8 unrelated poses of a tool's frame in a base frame.
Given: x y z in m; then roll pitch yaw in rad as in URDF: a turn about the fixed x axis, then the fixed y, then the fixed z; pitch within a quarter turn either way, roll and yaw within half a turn.
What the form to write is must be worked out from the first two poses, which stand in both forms.
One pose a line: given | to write
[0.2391, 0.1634, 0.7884, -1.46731, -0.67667, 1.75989] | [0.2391, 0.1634, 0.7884, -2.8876, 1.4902, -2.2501]
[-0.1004, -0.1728, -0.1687, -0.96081, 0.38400, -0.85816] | [-0.1004, -0.1728, -0.1687, 0.4566, 1.0109, -1.1128]
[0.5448, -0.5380, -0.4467, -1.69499, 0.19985, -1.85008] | [0.5448, -0.5380, -0.4467, -0.2545, 1.6925, -1.3694]
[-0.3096, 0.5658, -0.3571, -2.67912, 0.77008, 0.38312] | [-0.3096, 0.5658, -0.3571, 2.9033, 2.2685, -0.4312]
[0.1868, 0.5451, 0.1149, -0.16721, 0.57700, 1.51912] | [0.1868, 0.5451, 0.1149, 1.8192, 0.5981, -0.2503]
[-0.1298, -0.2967, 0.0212, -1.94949, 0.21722, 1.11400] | [-0.1298, -0.2967, 0.0212, 2.7703, 1.9402, -1.3376]
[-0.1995, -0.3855, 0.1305, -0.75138, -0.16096, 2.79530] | [-0.1995, -0.3855, 0.1305, -1.7472, 0.7651, -1.8043]
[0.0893, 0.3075, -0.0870, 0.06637, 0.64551, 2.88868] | [0.0893, 0.3075, -0.0870, 2.7786, 0.6484, 0.0878]
